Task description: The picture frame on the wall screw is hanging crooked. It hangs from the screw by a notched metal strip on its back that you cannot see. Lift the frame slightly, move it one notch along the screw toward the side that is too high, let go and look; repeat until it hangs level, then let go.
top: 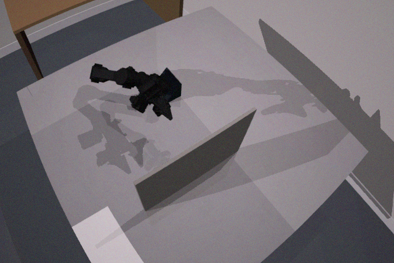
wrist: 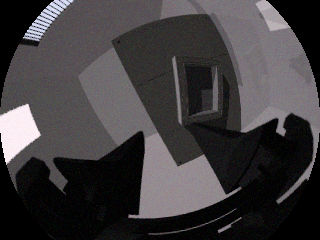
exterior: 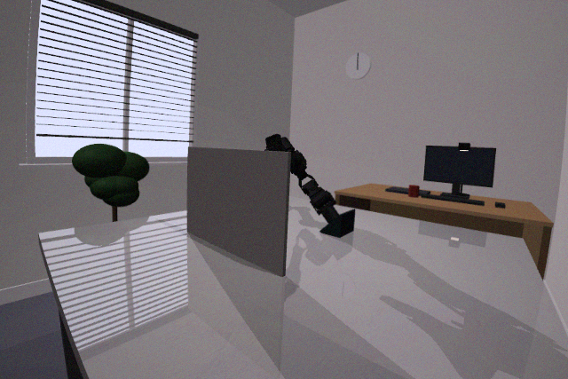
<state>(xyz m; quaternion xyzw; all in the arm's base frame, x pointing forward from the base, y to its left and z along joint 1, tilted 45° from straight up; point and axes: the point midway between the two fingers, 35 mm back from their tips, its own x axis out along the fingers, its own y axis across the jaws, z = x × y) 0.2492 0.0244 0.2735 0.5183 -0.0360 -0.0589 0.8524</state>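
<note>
The picture frame lies 13 cm ahead of my gripper tip, 11 cm below it and 1 cm to the right of it. From my gripper tip the other things lie so: beige wall panel: 14 cm ahead, 12 cm below.
</note>
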